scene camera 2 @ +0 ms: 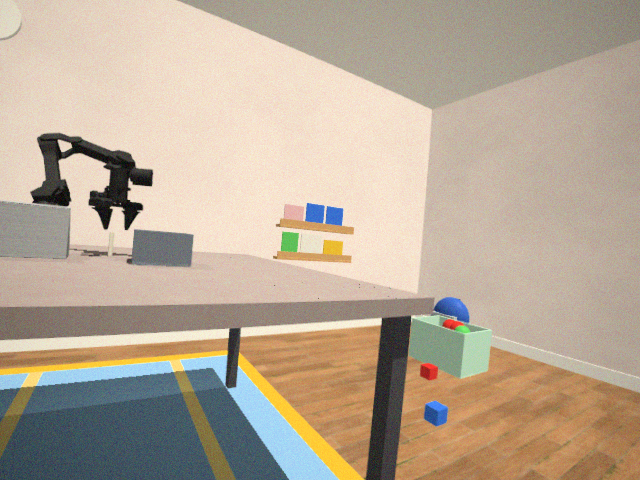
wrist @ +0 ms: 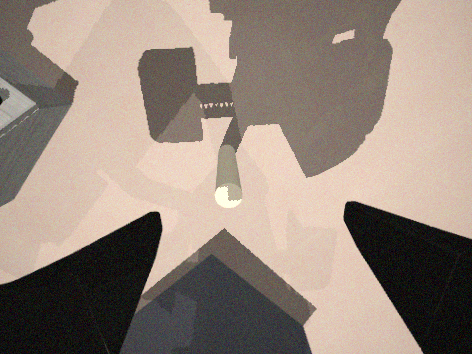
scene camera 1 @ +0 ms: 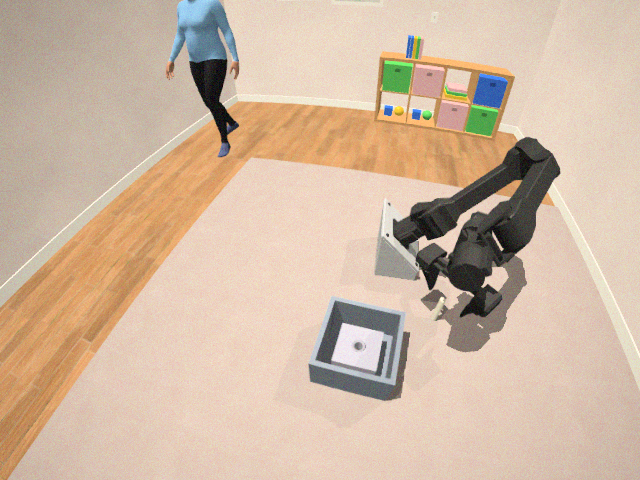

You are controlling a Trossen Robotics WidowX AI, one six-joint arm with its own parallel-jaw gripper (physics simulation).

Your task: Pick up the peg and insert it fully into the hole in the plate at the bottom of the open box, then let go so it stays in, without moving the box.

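There is a round peg (wrist: 228,193), and there is a grey-blue box, which I see at (scene camera 1: 379,386), at (scene camera 2: 155,248) and again at (wrist: 211,301). As for my own gripper, I find it at (scene camera 1: 445,302), at (scene camera 2: 116,230) and at (wrist: 253,215).
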